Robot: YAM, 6 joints.
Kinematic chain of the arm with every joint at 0, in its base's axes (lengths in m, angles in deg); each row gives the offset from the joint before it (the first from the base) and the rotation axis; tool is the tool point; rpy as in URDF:
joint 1: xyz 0 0 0.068 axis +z
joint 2: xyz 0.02 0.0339 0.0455 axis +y
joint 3: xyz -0.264 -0.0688 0 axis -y
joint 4: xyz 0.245 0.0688 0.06 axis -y
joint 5: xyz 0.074 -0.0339 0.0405 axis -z
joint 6: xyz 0.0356 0 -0.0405 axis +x
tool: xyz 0 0 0 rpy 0 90 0
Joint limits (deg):
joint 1: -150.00..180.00
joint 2: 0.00..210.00
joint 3: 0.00..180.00
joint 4: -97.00..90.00
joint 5: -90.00..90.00
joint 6: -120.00..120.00
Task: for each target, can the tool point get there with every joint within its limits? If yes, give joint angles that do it. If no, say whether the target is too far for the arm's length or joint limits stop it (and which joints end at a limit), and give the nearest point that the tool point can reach.
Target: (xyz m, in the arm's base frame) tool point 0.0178 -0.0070 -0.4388
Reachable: no: joint limits stop it (at a limit: joint 2) | nearest point 0.0700 -0.0275 -0.3361 | short by 0.117 m
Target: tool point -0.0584 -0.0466 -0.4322
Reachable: no: joint limits stop it (at a limit: joint 2) | nearest point -0.0847 -0.0676 -0.3521 | short by 0.087 m
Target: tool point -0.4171 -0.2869 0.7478
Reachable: no: too far | nearest point -0.3302 -0.2271 0.6102 | short by 0.173 m
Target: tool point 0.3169 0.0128 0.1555
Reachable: yes | joints -2.80 104.88 63.32 -45.45 -52.58 -31.31
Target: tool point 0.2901 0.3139 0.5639
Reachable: yes | joints 43.14 127.95 160.86 6.75 -59.42 0.36
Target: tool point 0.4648 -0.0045 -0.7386
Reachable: no: too far | nearest point 0.3527 -0.0034 -0.3651 | short by 0.390 m
